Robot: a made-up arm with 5 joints.
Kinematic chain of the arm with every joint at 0, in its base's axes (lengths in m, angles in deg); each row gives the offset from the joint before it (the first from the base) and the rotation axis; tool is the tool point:
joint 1: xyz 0 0 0.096 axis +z
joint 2: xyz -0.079 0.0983 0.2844 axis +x
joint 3: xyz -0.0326 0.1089 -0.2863 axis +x
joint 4: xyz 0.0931 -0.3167 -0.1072 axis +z
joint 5: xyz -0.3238 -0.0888 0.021 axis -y
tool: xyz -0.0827 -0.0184 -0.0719
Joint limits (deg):
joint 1: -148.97..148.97
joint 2: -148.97..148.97
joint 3: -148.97..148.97
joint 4: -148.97..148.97
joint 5: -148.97..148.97
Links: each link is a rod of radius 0.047 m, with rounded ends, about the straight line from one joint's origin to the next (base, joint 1, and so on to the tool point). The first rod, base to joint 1, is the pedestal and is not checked.
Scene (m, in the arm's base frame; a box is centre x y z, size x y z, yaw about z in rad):
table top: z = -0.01
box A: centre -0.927 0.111 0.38 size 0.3 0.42 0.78 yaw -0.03
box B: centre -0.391 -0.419 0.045 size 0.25 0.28 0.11 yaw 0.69
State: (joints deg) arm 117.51 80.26 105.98 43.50 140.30
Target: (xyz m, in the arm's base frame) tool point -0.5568 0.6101 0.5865
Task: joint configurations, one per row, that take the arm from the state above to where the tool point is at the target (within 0.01 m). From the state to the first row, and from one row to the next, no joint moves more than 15 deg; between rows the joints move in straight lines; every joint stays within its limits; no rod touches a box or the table.
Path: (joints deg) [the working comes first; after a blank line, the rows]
Joints at the target: 53.51 59.38 142.59 111.37 139.15
Straight joint move there: touches box A.

1: 114.73 91.10 107.39 57.48 142.03
2: 111.96 101.94 108.81 71.46 143.77
3: 109.18 112.78 110.22 85.44 145.50
4: 106.41 123.62 111.63 99.42 147.24
5: 103.63 134.46 113.05 113.40 148.97
6: 95.28 121.95 117.97 113.06 147.33
7: 86.93 109.43 122.89 112.72 145.70
8: 78.57 96.92 127.82 112.39 144.06
9: 70.22 84.41 132.74 112.05 142.43
10: 61.87 71.90 137.67 111.71 140.79
11: 53.51 59.38 142.59 111.37 139.15

